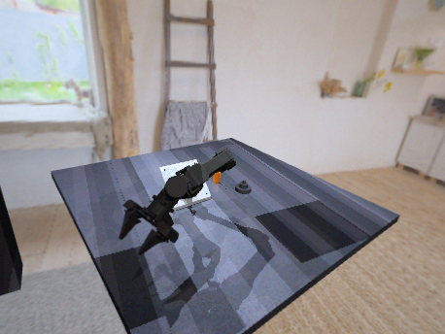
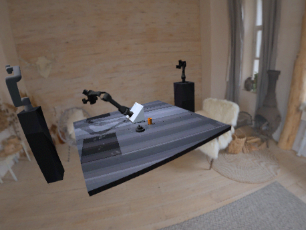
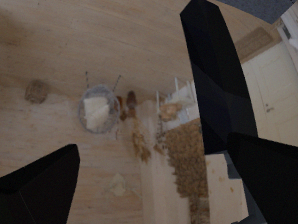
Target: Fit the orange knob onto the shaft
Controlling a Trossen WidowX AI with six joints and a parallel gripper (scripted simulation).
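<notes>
My gripper tip is 600 mm short of the orange knob, 580 mm to the right of it and 180 mm above it. Round my gripper tip: dark round pedestal 690 mm ahead, 440 mm to the left, 180 mm below.
</notes>
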